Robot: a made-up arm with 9 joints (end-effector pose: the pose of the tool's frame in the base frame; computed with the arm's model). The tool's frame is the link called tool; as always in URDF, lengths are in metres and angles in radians.
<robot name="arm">
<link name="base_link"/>
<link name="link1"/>
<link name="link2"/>
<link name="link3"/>
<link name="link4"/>
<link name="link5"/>
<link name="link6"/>
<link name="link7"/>
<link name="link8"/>
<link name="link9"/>
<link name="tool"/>
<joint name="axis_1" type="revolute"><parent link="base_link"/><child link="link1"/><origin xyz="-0.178 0.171 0.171"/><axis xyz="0 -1 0"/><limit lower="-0.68" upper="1.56"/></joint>
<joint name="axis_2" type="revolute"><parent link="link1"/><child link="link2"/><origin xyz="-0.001 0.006 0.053"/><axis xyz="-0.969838 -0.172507 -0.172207"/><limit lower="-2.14" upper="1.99"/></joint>
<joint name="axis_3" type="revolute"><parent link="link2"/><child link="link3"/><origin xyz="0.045 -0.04 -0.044"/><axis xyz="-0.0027 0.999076 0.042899"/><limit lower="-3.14" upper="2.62"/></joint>
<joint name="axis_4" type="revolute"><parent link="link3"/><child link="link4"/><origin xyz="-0.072 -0.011 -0.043"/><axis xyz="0 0 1"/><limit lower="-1.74" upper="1.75"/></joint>
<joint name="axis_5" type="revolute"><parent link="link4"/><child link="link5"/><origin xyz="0.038 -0.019 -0.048"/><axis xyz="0 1 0"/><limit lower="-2.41" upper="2.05"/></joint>
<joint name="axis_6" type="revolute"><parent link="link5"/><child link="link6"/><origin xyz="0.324 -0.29 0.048"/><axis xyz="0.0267 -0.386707 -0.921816"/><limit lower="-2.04" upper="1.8"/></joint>
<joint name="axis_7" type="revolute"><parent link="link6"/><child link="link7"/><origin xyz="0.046 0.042 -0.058"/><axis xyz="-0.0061 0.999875 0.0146"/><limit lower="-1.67" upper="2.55"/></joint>
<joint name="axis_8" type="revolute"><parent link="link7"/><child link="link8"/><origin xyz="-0.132 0.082 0.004"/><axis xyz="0 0 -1"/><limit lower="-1.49" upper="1.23"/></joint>
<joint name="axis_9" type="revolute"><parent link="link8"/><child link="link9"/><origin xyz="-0.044 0.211 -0.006"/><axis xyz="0 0 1"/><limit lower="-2.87" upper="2.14"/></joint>
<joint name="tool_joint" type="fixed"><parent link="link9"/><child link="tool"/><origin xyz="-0.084 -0.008 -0.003" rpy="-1.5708 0 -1.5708"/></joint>
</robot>
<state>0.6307 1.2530 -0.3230 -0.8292 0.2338 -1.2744 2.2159 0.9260 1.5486</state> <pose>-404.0 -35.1 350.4 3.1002 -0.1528 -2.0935</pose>
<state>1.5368 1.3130 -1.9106 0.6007 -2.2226 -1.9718 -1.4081 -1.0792 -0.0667</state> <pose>-643.4 312.8 -151.6 0.2707 -0.0828 -1.0963</pose>
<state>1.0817 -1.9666 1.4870 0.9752 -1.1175 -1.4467 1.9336 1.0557 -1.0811</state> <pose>-171.0 391.3 26.7 -0.1643 -0.1281 -0.7735</pose>
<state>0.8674 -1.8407 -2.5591 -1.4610 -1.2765 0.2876 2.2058 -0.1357 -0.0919</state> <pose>-556.0 626.6 39.7 1.9207 -0.6281 0.9482</pose>
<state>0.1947 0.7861 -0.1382 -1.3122 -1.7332 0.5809 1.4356 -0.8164 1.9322</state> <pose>-405.3 441.1 152.2 3.1405 -0.8328 0.7361</pose>
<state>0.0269 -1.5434 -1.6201 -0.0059 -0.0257 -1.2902 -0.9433 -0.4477 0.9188</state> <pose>24.2 307.7 -234.9 0.7752 -0.7237 -1.8929</pose>
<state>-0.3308 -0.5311 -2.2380 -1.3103 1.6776 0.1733 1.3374 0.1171 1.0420</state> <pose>281.7 -86.8 54.5 0.0457 0.3444 1.1650</pose>
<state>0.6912 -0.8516 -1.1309 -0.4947 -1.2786 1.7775 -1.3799 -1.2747 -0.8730</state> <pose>-149.0 -526.0 -170.2 -1.8774 -0.2431 0.7221</pose>
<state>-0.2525 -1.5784 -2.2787 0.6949 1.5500 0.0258 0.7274 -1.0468 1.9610</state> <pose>42.2 -5.9 130.1 -0.4072 -0.6321 0.8166</pose>
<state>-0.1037 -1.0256 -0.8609 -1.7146 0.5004 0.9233 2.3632 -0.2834 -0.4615</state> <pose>-504.8 103.7 -635.7 1.1000 -0.6038 2.5305</pose>
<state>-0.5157 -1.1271 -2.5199 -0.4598 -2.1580 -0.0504 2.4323 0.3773 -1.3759</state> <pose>-141.1 574.6 214.2 -2.8907 -0.1241 1.1998</pose>
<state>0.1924 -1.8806 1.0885 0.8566 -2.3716 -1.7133 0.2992 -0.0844 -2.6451</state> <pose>-360.2 513.2 -88.8 2.7145 0.2849 2.6879</pose>
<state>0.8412 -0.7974 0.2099 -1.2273 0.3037 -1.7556 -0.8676 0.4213 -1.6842</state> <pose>-397.7 -52.4 -27.7 -3.0008 0.3386 -2.9959</pose>
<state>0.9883 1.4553 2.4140 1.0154 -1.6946 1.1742 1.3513 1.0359 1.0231</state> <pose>-323.7 -271.1 557.3 -2.8494 1.1887 2.4981</pose>
